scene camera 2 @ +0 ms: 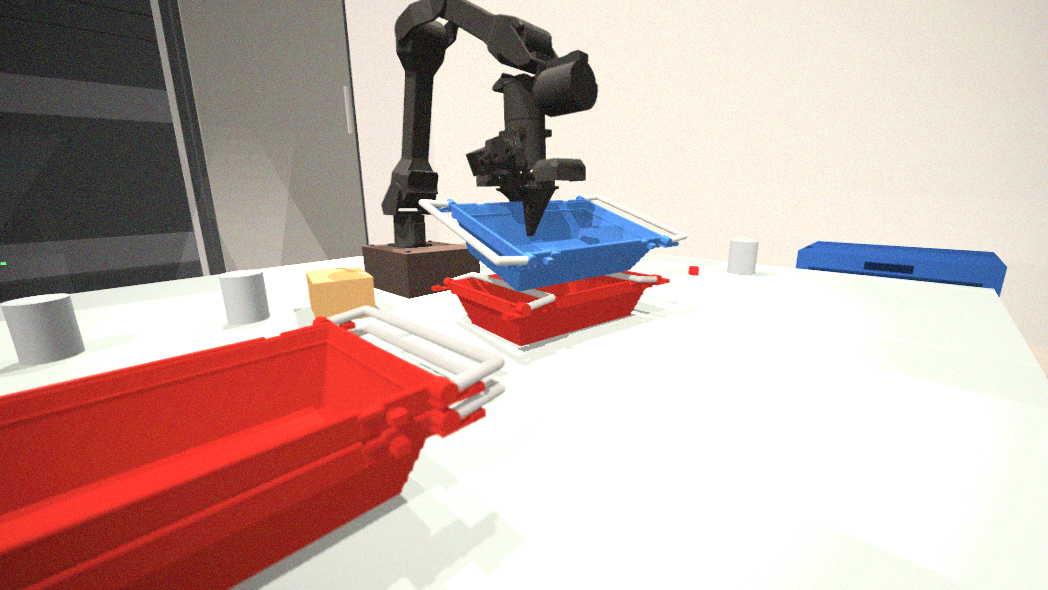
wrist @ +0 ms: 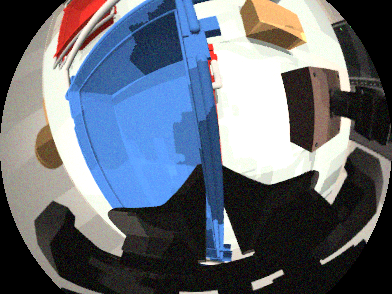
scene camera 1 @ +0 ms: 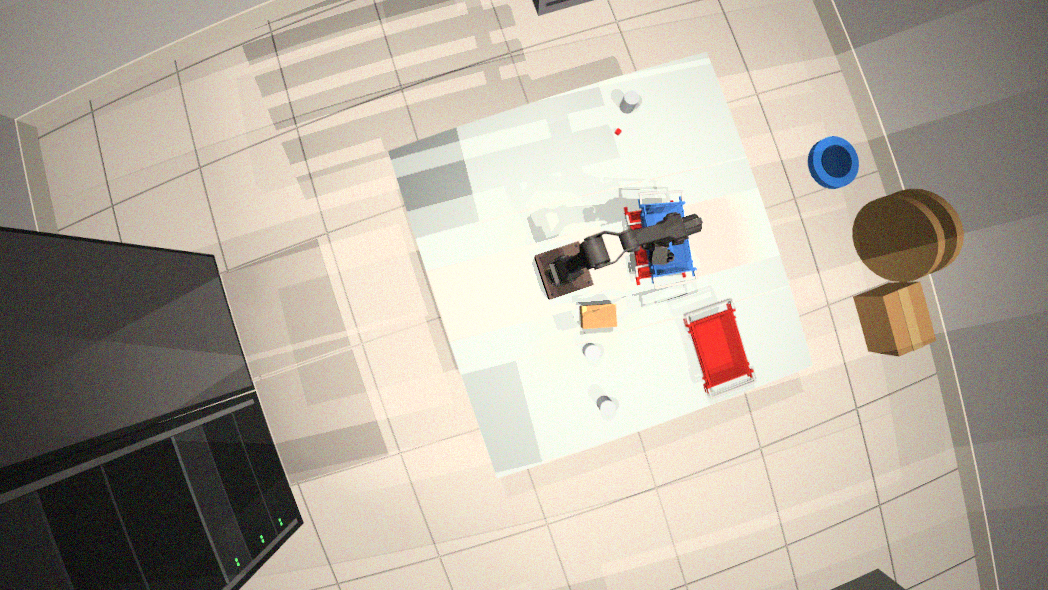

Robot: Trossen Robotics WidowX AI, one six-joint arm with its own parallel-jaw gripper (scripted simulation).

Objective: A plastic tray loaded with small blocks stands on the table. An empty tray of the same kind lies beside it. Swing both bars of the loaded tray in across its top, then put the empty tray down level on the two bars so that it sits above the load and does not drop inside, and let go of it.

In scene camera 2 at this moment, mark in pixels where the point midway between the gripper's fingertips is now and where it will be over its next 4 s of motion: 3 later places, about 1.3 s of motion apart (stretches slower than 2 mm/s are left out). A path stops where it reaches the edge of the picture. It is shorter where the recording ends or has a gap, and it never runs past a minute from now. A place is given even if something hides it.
The gripper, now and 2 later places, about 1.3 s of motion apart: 528, 235; 526, 245; 525, 254
